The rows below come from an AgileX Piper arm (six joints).
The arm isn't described. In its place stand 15 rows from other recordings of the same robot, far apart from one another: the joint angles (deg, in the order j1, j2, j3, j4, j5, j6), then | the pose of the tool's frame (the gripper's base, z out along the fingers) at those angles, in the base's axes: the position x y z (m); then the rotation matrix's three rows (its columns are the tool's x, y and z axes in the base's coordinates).
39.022 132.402 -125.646 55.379 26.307 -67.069 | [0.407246 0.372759 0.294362], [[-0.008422 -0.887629 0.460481], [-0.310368 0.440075 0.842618], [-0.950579 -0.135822 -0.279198]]
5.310 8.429 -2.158 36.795 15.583 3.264 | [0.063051 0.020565 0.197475], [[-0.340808 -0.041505 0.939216], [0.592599 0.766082 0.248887], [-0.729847 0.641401 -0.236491]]
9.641 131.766 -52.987 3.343 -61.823 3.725 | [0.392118 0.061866 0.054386], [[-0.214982 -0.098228 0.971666], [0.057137 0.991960 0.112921], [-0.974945 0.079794 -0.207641]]
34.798 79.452 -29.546 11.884 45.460 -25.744 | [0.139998 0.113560 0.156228], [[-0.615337 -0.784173 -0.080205], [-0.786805 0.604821 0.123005], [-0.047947 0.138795 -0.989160]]
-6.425 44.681 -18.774 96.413 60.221 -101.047 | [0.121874 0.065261 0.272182], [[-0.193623 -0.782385 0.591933], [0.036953 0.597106 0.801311], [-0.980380 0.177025 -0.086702]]
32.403 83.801 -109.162 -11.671 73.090 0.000 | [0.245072 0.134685 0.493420], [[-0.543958 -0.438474 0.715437], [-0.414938 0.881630 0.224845], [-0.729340 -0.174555 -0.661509]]
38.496 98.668 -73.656 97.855 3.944 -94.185 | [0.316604 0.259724 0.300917], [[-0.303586 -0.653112 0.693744], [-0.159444 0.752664 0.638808], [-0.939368 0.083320 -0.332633]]
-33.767 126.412 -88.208 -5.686 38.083 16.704 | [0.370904 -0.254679 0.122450], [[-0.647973 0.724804 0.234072], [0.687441 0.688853 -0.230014], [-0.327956 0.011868 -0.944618]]
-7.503 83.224 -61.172 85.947 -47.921 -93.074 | [0.299440 -0.107393 0.342135], [[-0.340528 0.759851 0.553775], [-0.062495 0.569382 -0.819694], [-0.938155 -0.313737 -0.146404]]
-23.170 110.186 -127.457 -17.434 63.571 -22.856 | [0.380521 -0.189413 0.433492], [[-0.800425 0.183249 0.570737], [-0.194182 0.821519 -0.536097], [-0.567110 -0.539932 -0.621980]]
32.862 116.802 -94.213 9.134 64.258 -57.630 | [0.346307 0.239202 0.213728], [[-0.046003 -0.997955 0.044382], [-0.978533 0.053954 0.198901], [-0.200888 -0.034279 -0.979014]]
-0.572 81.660 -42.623 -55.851 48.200 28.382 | [0.245706 -0.058598 0.220360], [[-0.950094 -0.006832 0.311890], [-0.208995 0.756184 -0.620086], [-0.231609 -0.654323 -0.719874]]
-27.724 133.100 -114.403 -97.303 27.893 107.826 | [0.466682 -0.292966 0.250991], [[-0.013468 0.830608 0.556695], [0.173542 0.550238 -0.816775], [-0.984734 0.085610 -0.151556]]
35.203 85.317 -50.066 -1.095 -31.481 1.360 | [0.272458 0.193330 0.302203], [[0.013074 -0.584712 0.811135], [0.018325 0.811208 0.584470], [-0.999747 0.007223 0.021321]]
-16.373 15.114 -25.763 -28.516 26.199 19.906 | [0.053228 -0.035629 0.310733], [[-0.178854 0.459573 0.869945], [-0.055423 0.878092 -0.475271], [-0.982313 -0.133219 -0.131580]]
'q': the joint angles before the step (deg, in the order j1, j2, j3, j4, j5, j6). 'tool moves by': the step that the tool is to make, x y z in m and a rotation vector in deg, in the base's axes. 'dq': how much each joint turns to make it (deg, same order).
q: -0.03, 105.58, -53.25, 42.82, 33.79, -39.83
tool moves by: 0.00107, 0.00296, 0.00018, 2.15, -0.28, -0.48
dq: 0.03, 0.24, 0.00, 3.68, 0.50, -2.23
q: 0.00, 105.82, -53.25, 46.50, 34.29, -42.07
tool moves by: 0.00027, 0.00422, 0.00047, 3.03, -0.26, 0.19
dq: 0.00, 0.26, 0.12, 4.81, 1.37, -3.55
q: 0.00, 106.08, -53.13, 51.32, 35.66, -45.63
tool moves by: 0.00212, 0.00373, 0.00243, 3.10, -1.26, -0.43
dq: -0.03, 0.09, 0.00, 5.52, 0.86, -3.89
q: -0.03, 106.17, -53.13, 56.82, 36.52, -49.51
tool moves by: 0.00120, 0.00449, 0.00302, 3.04, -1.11, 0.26
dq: 0.10, 0.00, 0.00, 4.77, 1.46, -3.59
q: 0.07, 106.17, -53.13, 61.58, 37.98, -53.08
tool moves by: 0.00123, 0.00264, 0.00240, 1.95, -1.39, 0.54
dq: 0.00, 0.00, 0.00, 3.49, 0.99, -3.31
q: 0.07, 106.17, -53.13, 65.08, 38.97, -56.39
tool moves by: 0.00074, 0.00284, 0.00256, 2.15, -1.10, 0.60
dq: 0.00, 0.00, 0.00, 3.17, 1.40, -2.83
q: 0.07, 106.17, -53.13, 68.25, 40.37, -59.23
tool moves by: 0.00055, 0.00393, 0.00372, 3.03, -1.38, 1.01
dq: 0.00, 0.00, 0.00, 3.87, 2.29, -3.47
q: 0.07, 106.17, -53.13, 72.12, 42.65, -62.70
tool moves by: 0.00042, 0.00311, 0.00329, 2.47, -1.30, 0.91
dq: 0.00, 0.00, 0.00, 3.01, 1.98, -2.81
